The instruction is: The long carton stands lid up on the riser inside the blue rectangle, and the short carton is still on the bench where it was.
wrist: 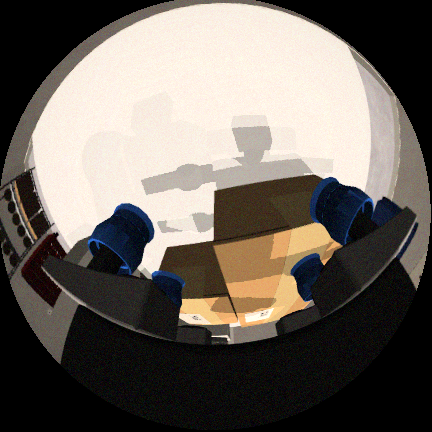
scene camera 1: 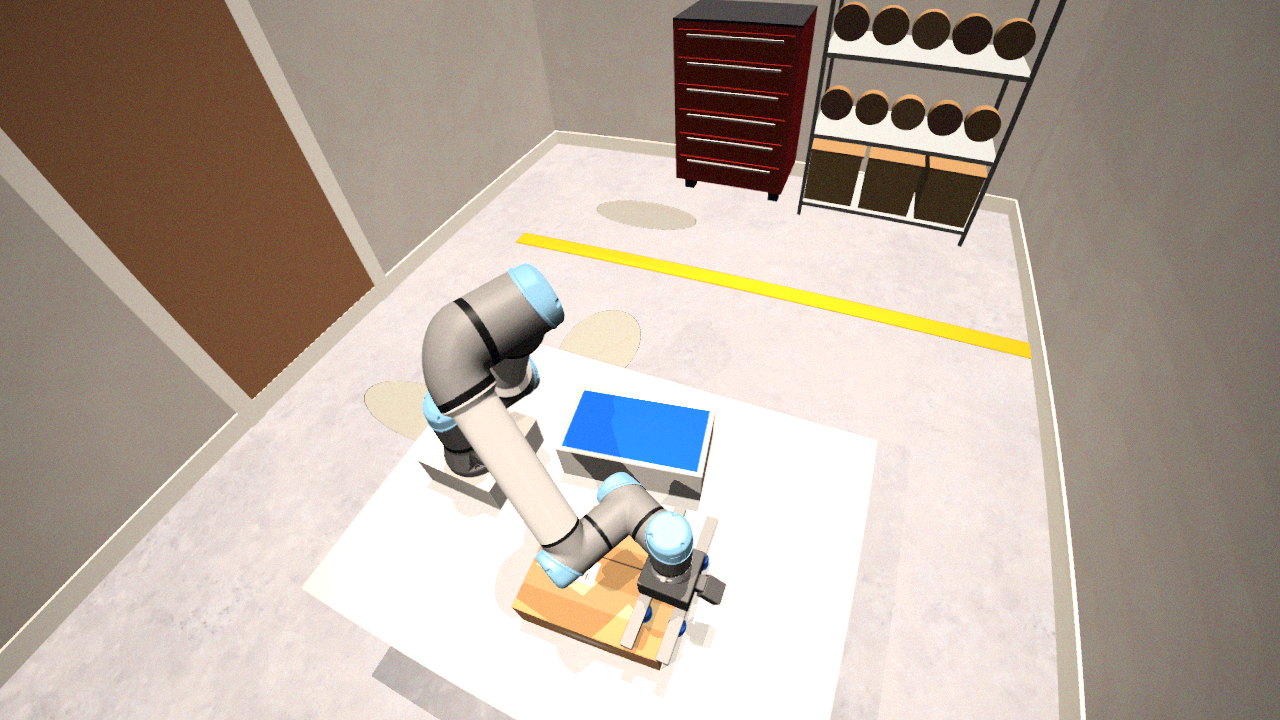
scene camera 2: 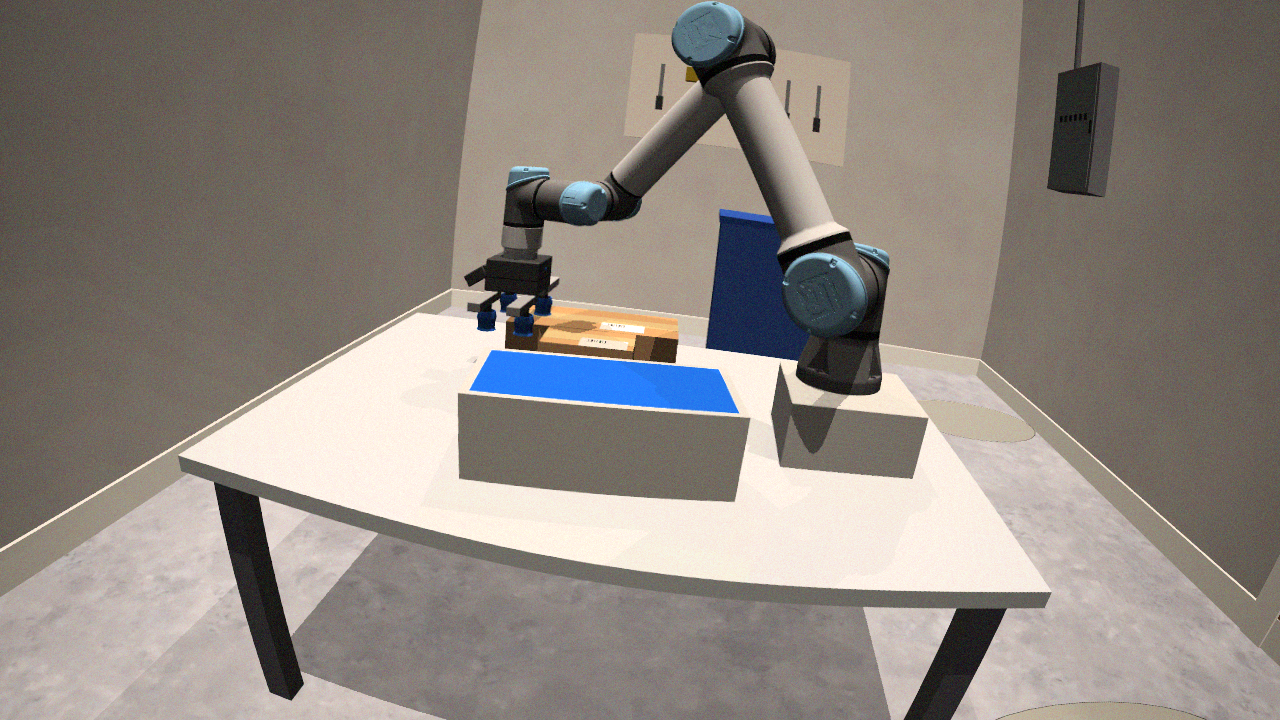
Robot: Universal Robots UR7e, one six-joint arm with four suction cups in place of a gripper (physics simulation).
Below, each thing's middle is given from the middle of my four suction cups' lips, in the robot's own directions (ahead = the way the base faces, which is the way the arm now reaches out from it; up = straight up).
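Scene:
The long carton (scene camera 1: 595, 609) is 140 mm behind my suction cup, 70 mm to the right of my suction cup and 60 mm below my suction cup. There's a riser (scene camera 2: 586, 424) too, and that riser is 320 mm to the left of my suction cup, 210 mm behind my suction cup and 50 mm below my suction cup. As for the short carton (scene camera 2: 561, 340), it's 60 mm to the left of my suction cup, 150 mm behind my suction cup and 60 mm below my suction cup.

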